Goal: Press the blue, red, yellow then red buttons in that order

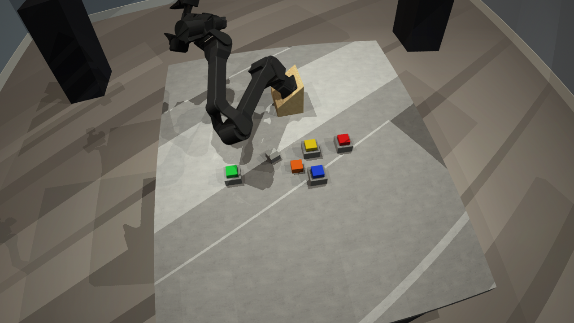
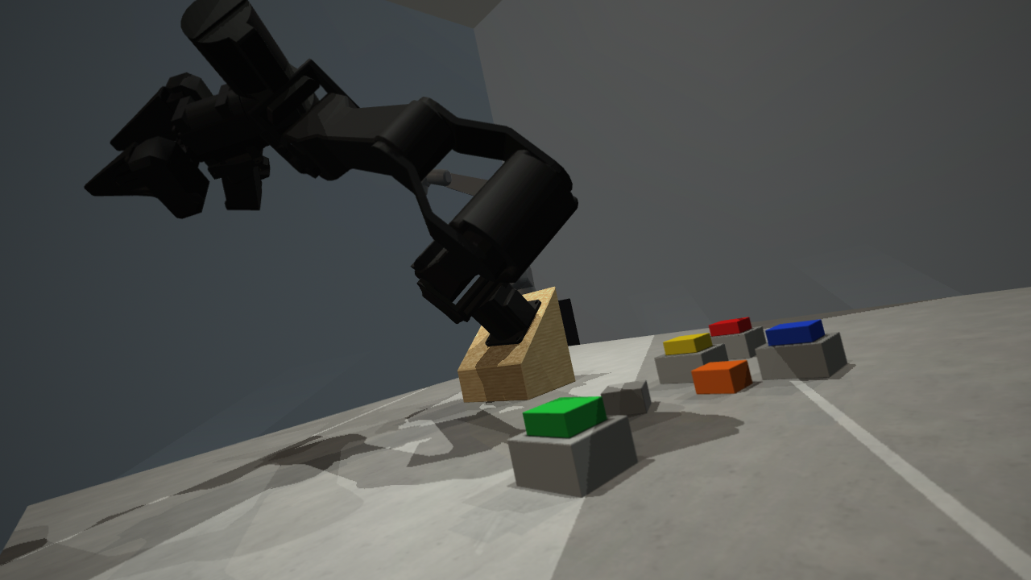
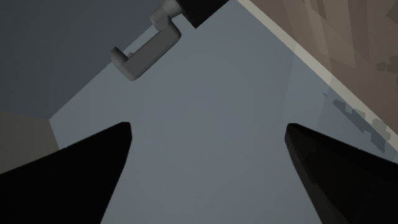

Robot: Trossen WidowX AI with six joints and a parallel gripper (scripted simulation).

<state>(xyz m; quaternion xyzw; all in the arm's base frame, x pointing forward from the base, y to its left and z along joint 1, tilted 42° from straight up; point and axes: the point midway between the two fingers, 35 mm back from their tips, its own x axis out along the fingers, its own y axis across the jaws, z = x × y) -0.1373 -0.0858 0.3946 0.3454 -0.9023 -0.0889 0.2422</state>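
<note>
Now: gripper tip 450 mm short of the blue button, 380 mm to the right of it and 290 mm above it. From my gripper tip the other things lie so: green button 410 mm ahead, 290 mm below, 150 mm to the left; then yellow button 380 mm to the left, 360 mm ahead, 290 mm below; then grey block 360 mm ahead, 310 mm below, 270 mm to the left.
</note>
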